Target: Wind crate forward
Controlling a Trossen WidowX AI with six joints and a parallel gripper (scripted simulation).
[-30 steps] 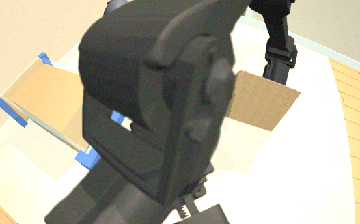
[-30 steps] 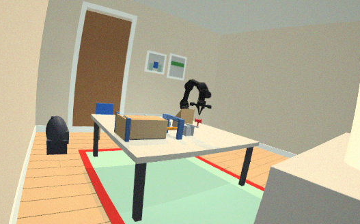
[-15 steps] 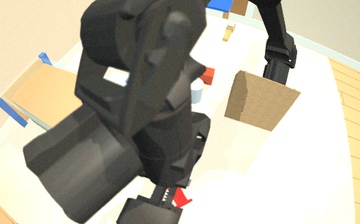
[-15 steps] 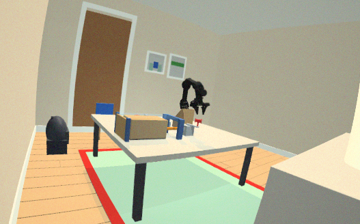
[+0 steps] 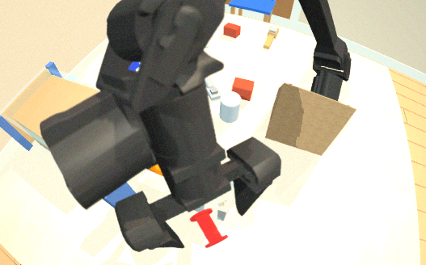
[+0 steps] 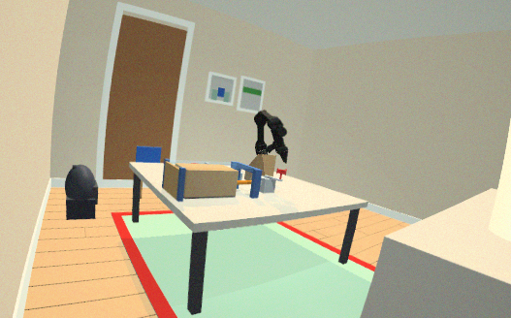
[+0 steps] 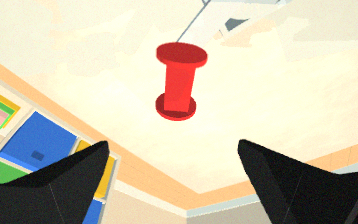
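Now: the red spool-shaped grip 10 mm ahead of my gripper tip, 10 mm to the right of it and 70 mm below it. From my gripper tip the other things lie so: grey winch (10 mm ahead, 120 mm to the right, 170 mm below); winch handle (20 mm ahead, 50 mm to the right, 100 mm below); blue steel frame (190 mm ahead, 120 mm to the right, 100 mm below).
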